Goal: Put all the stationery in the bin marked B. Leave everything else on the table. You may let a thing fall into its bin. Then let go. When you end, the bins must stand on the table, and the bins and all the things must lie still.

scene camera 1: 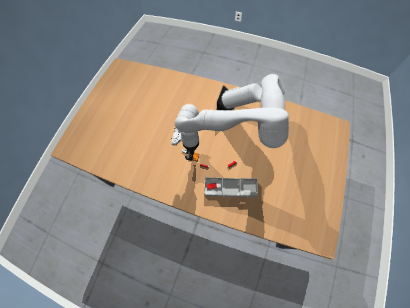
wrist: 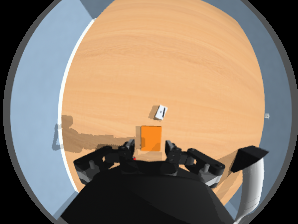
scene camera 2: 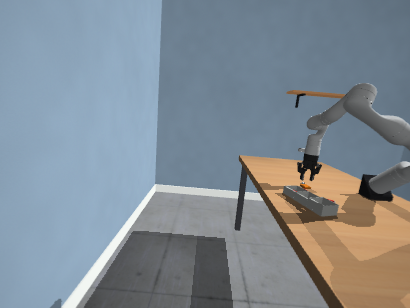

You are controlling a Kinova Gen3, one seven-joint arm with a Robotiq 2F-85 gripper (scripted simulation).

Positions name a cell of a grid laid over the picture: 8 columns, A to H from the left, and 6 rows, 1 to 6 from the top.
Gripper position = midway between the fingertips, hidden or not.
Note:
I see my gripper (wrist: E4) and a grey bin row (scene camera 1: E4).
The grey bin row is seen too in scene camera 2 (scene camera 2: G5).

